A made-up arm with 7 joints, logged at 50 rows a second.
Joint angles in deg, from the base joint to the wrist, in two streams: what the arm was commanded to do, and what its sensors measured. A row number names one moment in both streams.
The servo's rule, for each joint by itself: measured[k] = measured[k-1] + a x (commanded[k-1-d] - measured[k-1]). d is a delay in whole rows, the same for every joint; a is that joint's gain. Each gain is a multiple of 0.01, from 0.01 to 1. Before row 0 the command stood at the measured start. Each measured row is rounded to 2 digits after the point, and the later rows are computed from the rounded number. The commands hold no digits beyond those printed.
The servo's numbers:
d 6
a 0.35 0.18 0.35 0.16 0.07 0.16 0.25
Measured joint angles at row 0:
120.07, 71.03, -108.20, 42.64, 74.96, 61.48, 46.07
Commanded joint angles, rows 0 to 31:
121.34, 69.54, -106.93, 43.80, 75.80, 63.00, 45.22
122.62, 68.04, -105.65, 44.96, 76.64, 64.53, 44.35
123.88, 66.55, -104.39, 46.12, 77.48, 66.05, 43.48
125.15, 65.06, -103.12, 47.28, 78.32, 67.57, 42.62
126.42, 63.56, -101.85, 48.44, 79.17, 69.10, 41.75
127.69, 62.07, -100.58, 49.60, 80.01, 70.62, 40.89
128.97, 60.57, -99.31, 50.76, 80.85, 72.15, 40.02
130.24, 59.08, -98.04, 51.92, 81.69, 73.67, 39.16
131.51, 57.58, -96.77, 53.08, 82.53, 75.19, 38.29
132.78, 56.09, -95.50, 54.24, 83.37, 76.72, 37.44
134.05, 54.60, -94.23, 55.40, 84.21, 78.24, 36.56
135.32, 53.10, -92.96, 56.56, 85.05, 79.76, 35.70
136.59, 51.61, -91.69, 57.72, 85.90, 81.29, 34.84
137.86, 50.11, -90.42, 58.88, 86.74, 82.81, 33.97
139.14, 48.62, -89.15, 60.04, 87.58, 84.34, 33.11
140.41, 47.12, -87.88, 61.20, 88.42, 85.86, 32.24
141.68, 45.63, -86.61, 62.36, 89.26, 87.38, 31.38
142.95, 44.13, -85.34, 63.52, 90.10, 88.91, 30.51
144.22, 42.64, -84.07, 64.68, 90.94, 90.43, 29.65
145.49, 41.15, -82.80, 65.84, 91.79, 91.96, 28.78
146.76, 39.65, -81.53, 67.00, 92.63, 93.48, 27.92
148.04, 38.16, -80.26, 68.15, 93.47, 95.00, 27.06
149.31, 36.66, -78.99, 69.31, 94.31, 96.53, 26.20
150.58, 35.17, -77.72, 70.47, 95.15, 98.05, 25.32
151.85, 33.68, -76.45, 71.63, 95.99, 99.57, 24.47
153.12, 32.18, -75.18, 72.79, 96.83, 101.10, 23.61
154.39, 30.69, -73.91, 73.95, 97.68, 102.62, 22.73
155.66, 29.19, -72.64, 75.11, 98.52, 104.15, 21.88
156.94, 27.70, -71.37, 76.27, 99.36, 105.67, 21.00
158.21, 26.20, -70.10, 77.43, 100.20, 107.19, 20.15
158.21, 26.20, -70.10, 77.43, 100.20, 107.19, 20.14
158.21, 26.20, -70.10, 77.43, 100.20, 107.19, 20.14
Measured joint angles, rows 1 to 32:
120.07, 71.03, -108.20, 42.64, 74.96, 61.48, 46.07
120.07, 71.03, -108.20, 42.64, 74.96, 61.48, 46.07
120.07, 71.03, -108.20, 42.64, 74.96, 61.48, 46.07
120.07, 71.03, -108.20, 42.64, 74.96, 61.48, 46.07
120.07, 71.03, -108.20, 42.64, 74.96, 61.48, 46.07
120.07, 71.03, -108.20, 42.64, 74.96, 61.48, 46.07
120.51, 70.76, -107.76, 42.83, 75.02, 61.72, 45.86
121.25, 70.27, -107.02, 43.17, 75.13, 62.17, 45.48
122.17, 69.60, -106.10, 43.64, 75.29, 62.79, 44.98
123.21, 68.78, -105.06, 44.22, 75.50, 63.55, 44.39
124.33, 67.84, -103.94, 44.90, 75.76, 64.44, 43.73
125.51, 66.80, -102.76, 45.65, 76.06, 65.43, 43.02
126.72, 65.68, -101.55, 46.47, 76.40, 66.51, 42.27
127.95, 64.49, -100.32, 47.34, 76.77, 67.66, 41.49
129.20, 63.25, -99.08, 48.26, 77.17, 68.86, 40.69
130.45, 61.96, -97.83, 49.22, 77.60, 70.12, 39.88
131.71, 60.64, -96.57, 50.21, 78.06, 71.42, 39.05
132.97, 59.28, -95.31, 51.23, 78.55, 72.75, 38.21
134.24, 57.90, -94.04, 52.27, 79.06, 74.12, 37.37
135.51, 56.50, -92.77, 53.33, 79.60, 75.51, 36.52
136.78, 55.08, -91.50, 54.40, 80.16, 76.92, 35.67
138.05, 53.65, -90.23, 55.49, 80.74, 78.35, 34.81
139.32, 52.21, -88.96, 56.59, 81.34, 79.79, 33.95
140.59, 50.76, -87.69, 57.70, 81.95, 81.25, 33.09
141.86, 49.30, -86.42, 58.82, 82.58, 82.72, 32.23
143.13, 47.83, -85.15, 59.94, 83.22, 84.20, 31.37
144.40, 46.36, -83.88, 61.07, 83.88, 85.68, 30.51
145.67, 44.88, -82.61, 62.20, 84.55, 87.17, 29.65
146.94, 43.40, -81.34, 63.34, 85.23, 88.67, 28.79
148.21, 41.92, -80.07, 64.48, 85.92, 90.17, 27.92
149.48, 40.44, -78.80, 65.62, 86.62, 91.67, 27.06
150.75, 38.95, -77.53, 66.77, 87.33, 93.18, 26.20

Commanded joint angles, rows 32 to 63:
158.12, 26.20, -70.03, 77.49, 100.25, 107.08, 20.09
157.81, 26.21, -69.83, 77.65, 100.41, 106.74, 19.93
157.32, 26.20, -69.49, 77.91, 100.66, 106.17, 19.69
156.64, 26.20, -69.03, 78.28, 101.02, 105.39, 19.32
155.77, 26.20, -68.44, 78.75, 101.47, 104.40, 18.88
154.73, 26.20, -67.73, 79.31, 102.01, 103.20, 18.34
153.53, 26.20, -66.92, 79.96, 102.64, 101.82, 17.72
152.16, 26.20, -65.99, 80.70, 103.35, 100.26, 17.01
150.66, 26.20, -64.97, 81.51, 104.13, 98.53, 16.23
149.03, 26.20, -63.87, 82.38, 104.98, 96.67, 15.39
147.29, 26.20, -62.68, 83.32, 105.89, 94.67, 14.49
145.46, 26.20, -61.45, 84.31, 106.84, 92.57, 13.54
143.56, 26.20, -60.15, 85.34, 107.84, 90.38, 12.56
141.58, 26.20, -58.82, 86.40, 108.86, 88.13, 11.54
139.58, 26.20, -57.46, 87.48, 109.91, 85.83, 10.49
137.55, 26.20, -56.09, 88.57, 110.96, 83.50, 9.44
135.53, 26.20, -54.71, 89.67, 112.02, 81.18, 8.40
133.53, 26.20, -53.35, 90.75, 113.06, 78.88, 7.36
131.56, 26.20, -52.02, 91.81, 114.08, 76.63, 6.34
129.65, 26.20, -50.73, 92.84, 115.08, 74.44, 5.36
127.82, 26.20, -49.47, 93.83, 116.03, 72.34, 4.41
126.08, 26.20, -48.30, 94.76, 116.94, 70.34, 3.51
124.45, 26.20, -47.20, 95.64, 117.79, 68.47, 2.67
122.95, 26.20, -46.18, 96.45, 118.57, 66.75, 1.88
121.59, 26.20, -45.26, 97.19, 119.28, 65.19, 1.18
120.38, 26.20, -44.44, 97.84, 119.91, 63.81, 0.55
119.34, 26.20, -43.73, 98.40, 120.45, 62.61, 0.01
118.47, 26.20, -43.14, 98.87, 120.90, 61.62, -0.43
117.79, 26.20, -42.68, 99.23, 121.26, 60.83, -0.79
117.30, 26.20, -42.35, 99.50, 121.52, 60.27, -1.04
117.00, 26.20, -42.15, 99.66, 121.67, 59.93, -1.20
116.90, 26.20, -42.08, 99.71, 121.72, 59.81, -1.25
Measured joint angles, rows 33 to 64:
152.02, 37.46, -76.26, 67.92, 88.05, 94.69, 25.33
153.29, 35.97, -74.99, 69.07, 88.78, 96.20, 24.47
154.57, 34.48, -73.72, 70.22, 89.52, 97.72, 23.60
155.84, 32.99, -72.45, 71.37, 90.27, 99.24, 22.74
156.67, 31.77, -71.63, 72.34, 90.97, 100.51, 22.09
157.21, 30.77, -71.09, 73.15, 91.62, 101.58, 21.60
157.53, 29.95, -70.72, 73.84, 92.22, 102.46, 21.22
157.63, 29.28, -70.41, 74.45, 92.79, 103.14, 20.90
157.52, 28.73, -70.09, 75.00, 93.34, 103.62, 20.60
157.21, 28.27, -69.72, 75.52, 93.88, 103.90, 20.28
156.71, 27.90, -69.27, 76.04, 94.41, 103.98, 19.93
156.02, 27.59, -68.73, 76.56, 94.94, 103.86, 19.53
155.15, 27.34, -68.10, 77.10, 95.48, 103.53, 19.08
154.10, 27.13, -67.36, 77.68, 96.03, 103.01, 18.56
152.90, 26.96, -66.52, 78.29, 96.60, 102.29, 17.98
151.55, 26.82, -65.59, 78.94, 97.19, 101.39, 17.33
150.06, 26.71, -64.57, 79.64, 97.80, 100.31, 16.62
148.45, 26.62, -63.48, 80.39, 98.43, 99.07, 15.85
146.74, 26.54, -62.31, 81.18, 99.09, 97.68, 15.03
144.93, 26.48, -61.09, 82.02, 99.77, 96.15, 14.16
143.06, 26.43, -59.82, 82.89, 100.48, 94.50, 13.24
141.13, 26.39, -58.51, 83.80, 101.21, 92.74, 12.29
139.17, 26.36, -57.18, 84.74, 101.97, 90.89, 11.32
137.20, 26.33, -55.84, 85.70, 102.75, 88.97, 10.33
135.23, 26.31, -54.50, 86.68, 103.54, 87.00, 9.33
133.28, 26.29, -53.18, 87.67, 104.35, 84.99, 8.34
131.37, 26.27, -51.88, 88.66, 105.17, 82.97, 7.36
129.52, 26.26, -50.63, 89.64, 105.99, 80.95, 6.40
127.75, 26.25, -49.43, 90.60, 106.82, 78.95, 5.47
126.07, 26.24, -48.29, 91.54, 107.64, 77.00, 4.57
124.50, 26.23, -47.23, 92.44, 108.45, 75.11, 3.72
123.06, 26.22, -46.25, 93.30, 109.25, 73.30, 2.93

